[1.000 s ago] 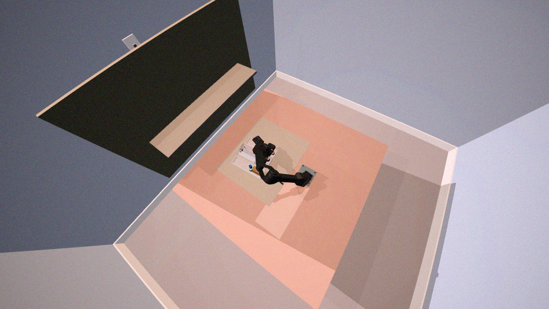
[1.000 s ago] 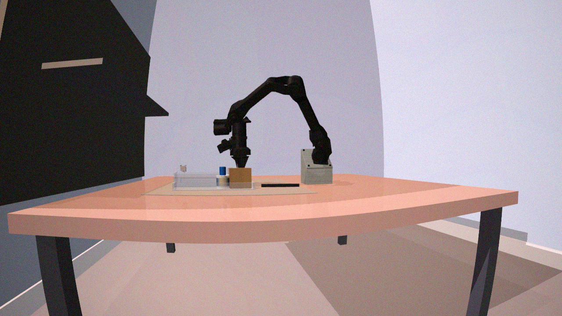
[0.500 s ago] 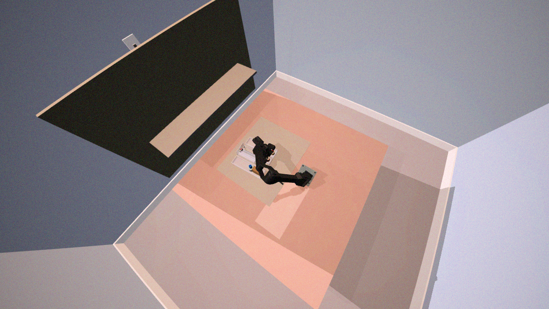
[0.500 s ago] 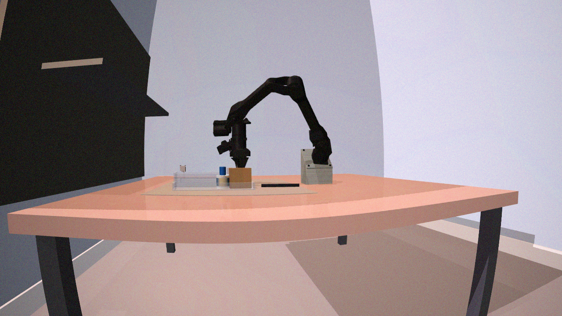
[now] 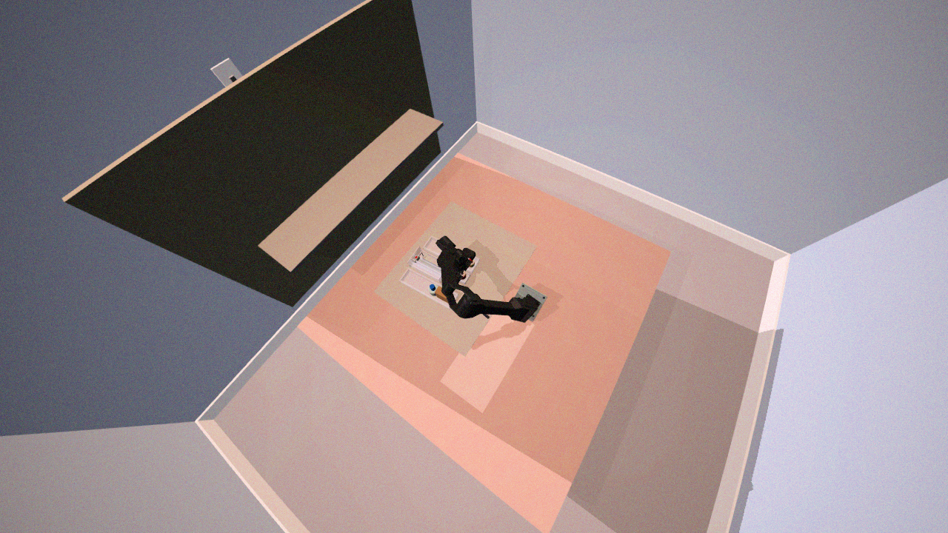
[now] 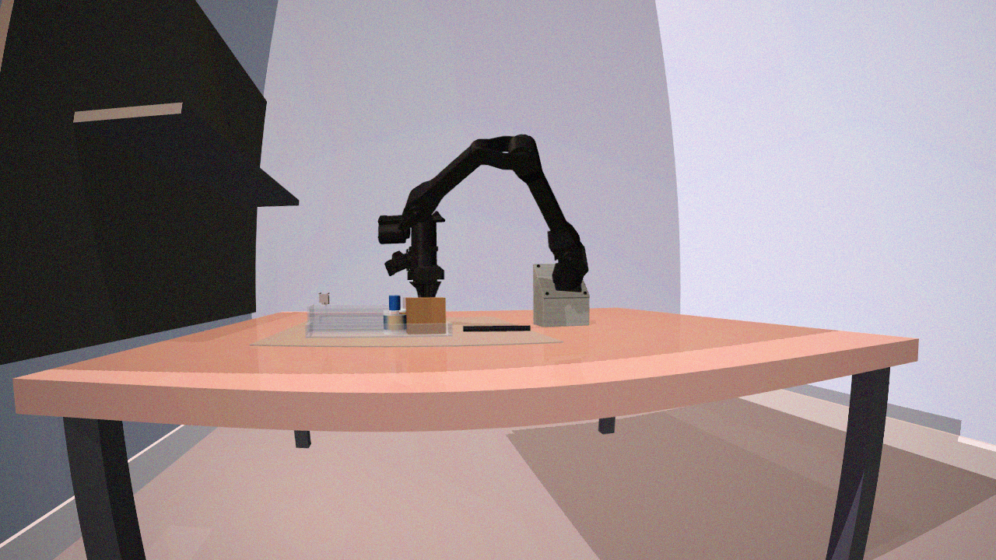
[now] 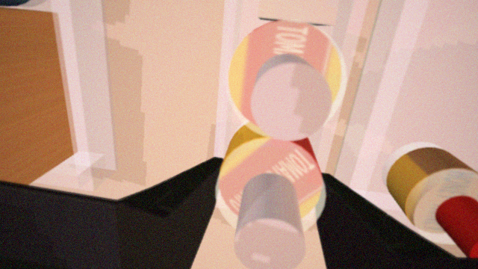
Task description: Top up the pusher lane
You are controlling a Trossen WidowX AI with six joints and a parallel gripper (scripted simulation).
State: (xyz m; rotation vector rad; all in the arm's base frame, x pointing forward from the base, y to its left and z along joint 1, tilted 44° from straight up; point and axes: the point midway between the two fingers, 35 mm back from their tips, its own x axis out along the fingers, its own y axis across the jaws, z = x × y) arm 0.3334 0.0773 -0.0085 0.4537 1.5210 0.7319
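Now: the brown box 13 cm to the left of my gripper tip. Also, from my gripper tip: black strip (15 cm behind, 8 cm to the left, 3 cm below); then shelf (51 cm ahead, 1 cm to the left, 33 cm above).
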